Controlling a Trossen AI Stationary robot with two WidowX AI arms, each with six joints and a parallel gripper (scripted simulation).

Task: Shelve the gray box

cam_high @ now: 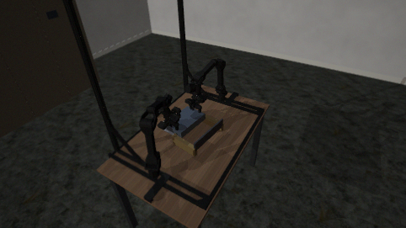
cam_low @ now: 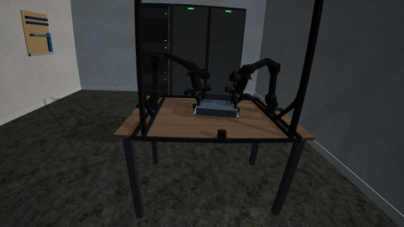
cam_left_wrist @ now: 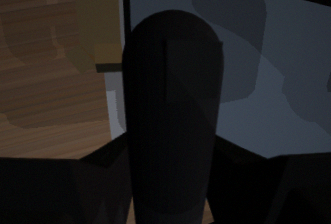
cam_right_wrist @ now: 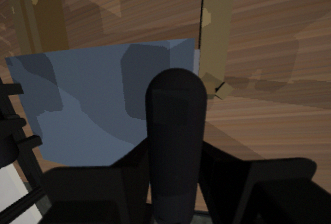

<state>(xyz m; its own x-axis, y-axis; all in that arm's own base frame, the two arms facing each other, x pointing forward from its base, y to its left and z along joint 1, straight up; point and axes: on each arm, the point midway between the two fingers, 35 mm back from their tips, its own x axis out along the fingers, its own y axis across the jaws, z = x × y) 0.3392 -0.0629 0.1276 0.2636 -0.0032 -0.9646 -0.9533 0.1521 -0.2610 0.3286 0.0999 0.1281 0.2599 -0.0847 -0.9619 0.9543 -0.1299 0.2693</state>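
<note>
Right now the gray box is 12 cm to the left of my right hand, 5 cm below it and 2 cm ahead of it. Round my right hand: dark bar 25 cm ahead, 9 cm to the left, 7 cm below.
Right now the gray box is 20 mm behind my left hand, 120 mm to the right of it and 50 mm below it. Round my left hand: dark bar 210 mm ahead, 160 mm to the right, 70 mm below.
</note>
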